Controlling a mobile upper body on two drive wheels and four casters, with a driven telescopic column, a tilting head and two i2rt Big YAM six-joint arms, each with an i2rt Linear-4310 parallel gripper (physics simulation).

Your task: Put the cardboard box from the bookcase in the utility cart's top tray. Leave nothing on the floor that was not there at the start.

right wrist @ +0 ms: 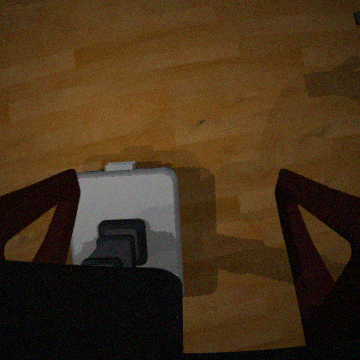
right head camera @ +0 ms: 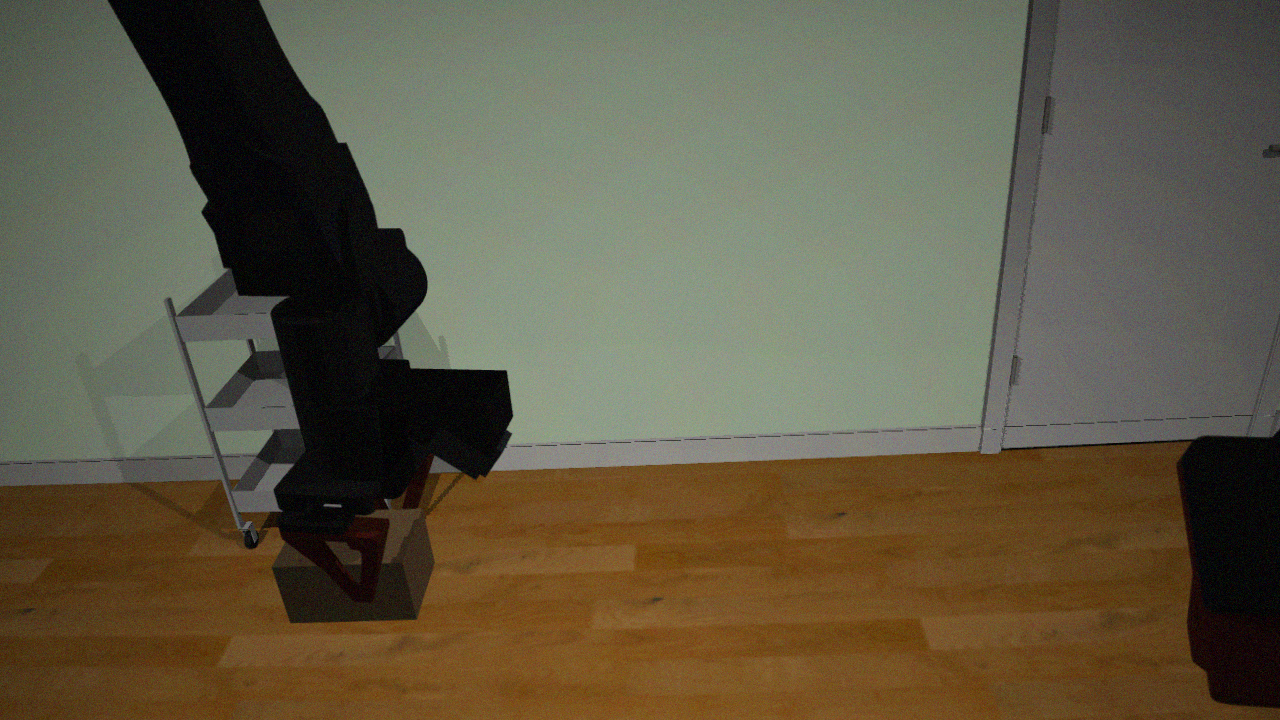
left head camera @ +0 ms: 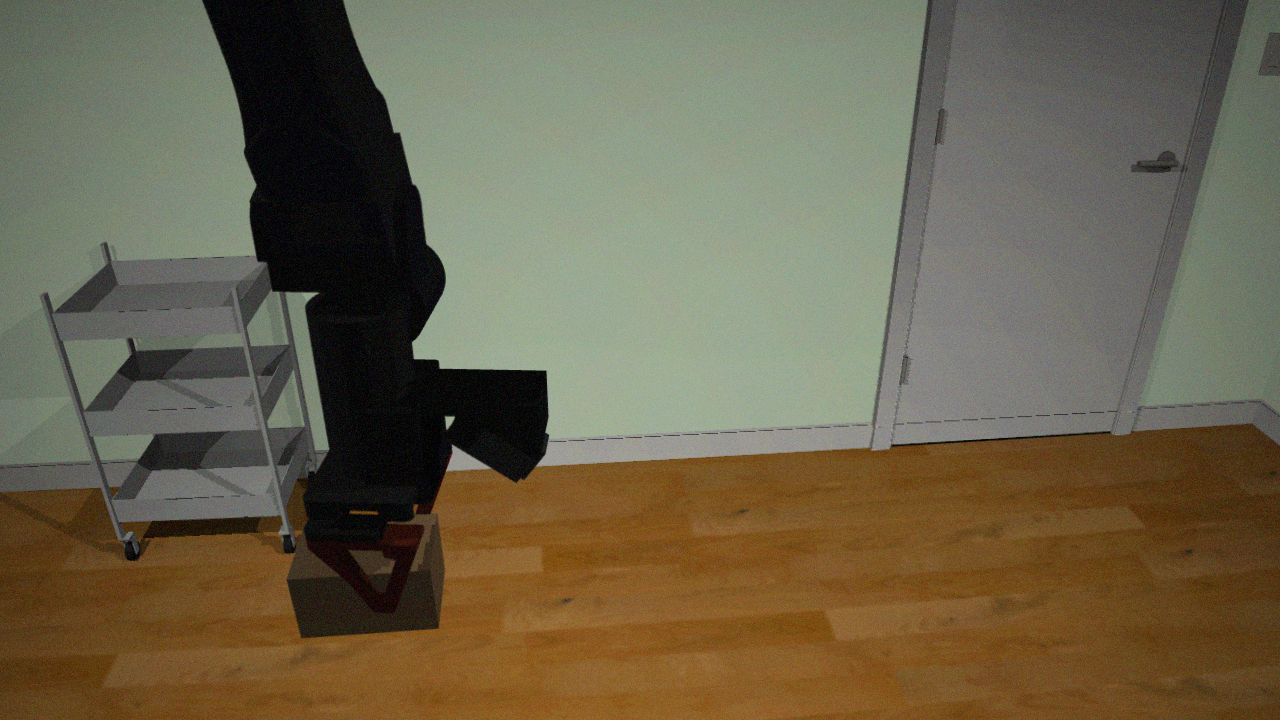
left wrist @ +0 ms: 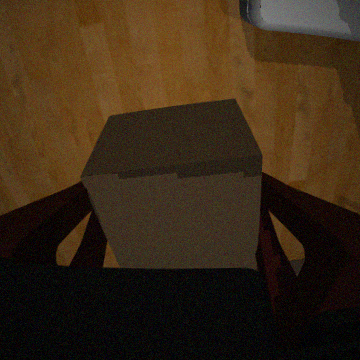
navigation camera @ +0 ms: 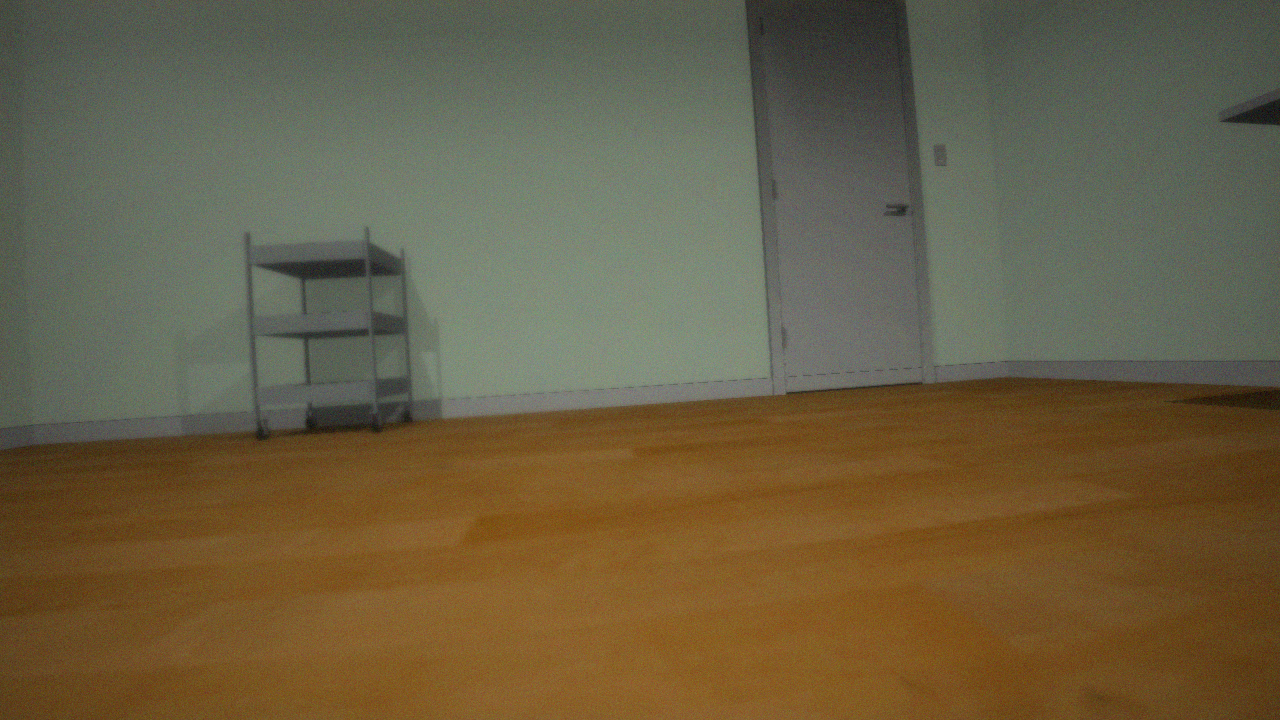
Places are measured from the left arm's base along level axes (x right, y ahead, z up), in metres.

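Where they show: left gripper, between the fingertips: (right head camera: 382, 569) (left head camera: 397, 578) (left wrist: 179, 179); right gripper, between the fingertips: (right wrist: 177, 179).
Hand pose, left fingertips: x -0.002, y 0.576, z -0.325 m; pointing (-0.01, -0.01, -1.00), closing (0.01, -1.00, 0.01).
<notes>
After its pixels a point has its place.
The brown cardboard box (left head camera: 335, 601) @(x -0.032, y 0.542, z -0.316 m) (right head camera: 322, 598) @(x -0.030, y 0.542, z -0.324 m) (left wrist: 180, 215) @(x 0.004, y 0.576, z -0.295 m) is between the red fingers of my left gripper (left head camera: 389, 573) @(x -0.002, y 0.576, z -0.325 m) (right head camera: 366, 564) @(x -0.002, y 0.576, z -0.325 m) (left wrist: 179, 179) @(x -0.002, y 0.576, z -0.325 m), which is shut on it and holds it in the air. My right gripper (right wrist: 177, 179) @(x 0.461, y 0.346, z -0.132 m) is wide open with no object between its fingers; part of it shows at the right edge in the right head camera. The grey three-tier utility cart (left head camera: 143, 323) @(x -1.037, y 1.963, z -0.810 m) (right head camera: 223, 327) @(x -1.122, y 1.951, z -0.810 m) (navigation camera: 313, 253) @(x -1.007, y 1.967, z -0.817 m) stands against the wall, beyond the box. Its top tray shows no objects in the left head camera. My left arm hides part of the cart. The bookcase does not show.
A grey door (left head camera: 1056, 223) @(x 1.300, y 2.636, z -0.768 m) (right head camera: 1145, 223) @(x 1.211, y 2.624, z -0.790 m) (navigation camera: 845, 205) @(x 1.282, y 2.633, z -0.564 m) is in the wall to the right of the cart. The white robot base (right wrist: 150, 200) @(x 0.362, y 0.181, z -1.246 m) (left wrist: 305, 17) @(x 0.022, y 0.131, z -1.246 m) shows in both wrist views. A shelf-like edge (navigation camera: 1253, 109) @(x 1.602, y 1.266, z -0.811 m) juts in at the far right of the navigation view.
</notes>
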